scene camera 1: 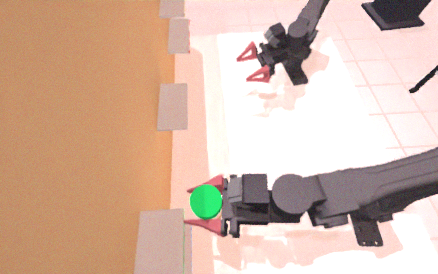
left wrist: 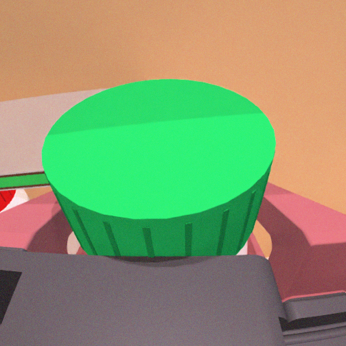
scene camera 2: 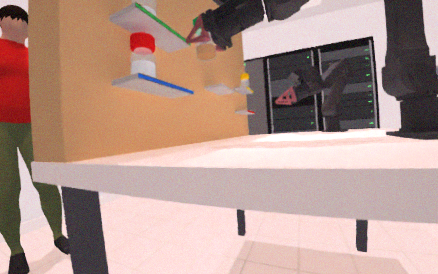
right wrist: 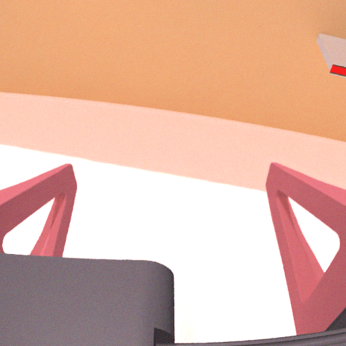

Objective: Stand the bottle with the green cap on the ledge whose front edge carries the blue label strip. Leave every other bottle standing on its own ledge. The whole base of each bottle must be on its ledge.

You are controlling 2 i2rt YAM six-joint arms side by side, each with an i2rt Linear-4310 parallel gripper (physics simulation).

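Where they show: left gripper, fingertip midpoint: (scene camera 1: 185,205) (scene camera 2: 192,45); right gripper, fingertip midpoint: (scene camera 1: 241,69) (scene camera 2: 276,101); left arm's base, origin of the base link: (scene camera 1: 359,211) (scene camera 2: 420,136); right arm's base, origin of the base link: (scene camera 1: 292,68) (scene camera 2: 333,131).
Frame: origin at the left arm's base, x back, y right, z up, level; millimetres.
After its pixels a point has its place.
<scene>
The bottle with the green cap (scene camera 1: 206,201) {x -460, y -65, z 346 mm} (scene camera 2: 205,51) {x -445, y -85, z 247 mm} (left wrist: 160,150) is upright in the air, with orange contents at its bottom. My left gripper (scene camera 1: 188,206) {x -502, y -60, z 290 mm} (scene camera 2: 204,42) is shut on it. It is beside the right end of the green-labelled ledge (scene camera 1: 161,240) {x -538, y -120, z 297 mm} (scene camera 2: 150,24) {x -511, y -207, z 285 mm} (left wrist: 30,130), higher than the blue-labelled ledge (scene camera 2: 150,85) {x -511, y -215, z 145 mm}. A red-capped bottle (scene camera 2: 143,54) {x -518, y -224, z 213 mm} (left wrist: 6,199) stands on the blue-labelled ledge, toward its left in scene camera 2. In scene camera 1 the green-labelled ledge hides most of the blue one. My right gripper (scene camera 1: 243,69) {x -368, y 429, z 168 mm} (scene camera 2: 278,102) {x -368, y 429, z 168 mm} (right wrist: 170,173) is open and empty.
Another bottle (scene camera 2: 146,5) {x -505, y -222, z 319 mm} stands on the green-labelled ledge, directly above the red-capped one. Farther along the wooden wall are a plain-looking ledge (scene camera 1: 172,106) {x -571, y 223, z 227 mm} (scene camera 2: 219,89) {x -557, y 197, z 215 mm}, a yellow-capped bottle (scene camera 2: 244,80) {x -600, y 639, z 359 mm} on its ledge, and a red-labelled ledge (scene camera 2: 244,112) {x -586, y 561, z 145 mm} (right wrist: 336,52).
</scene>
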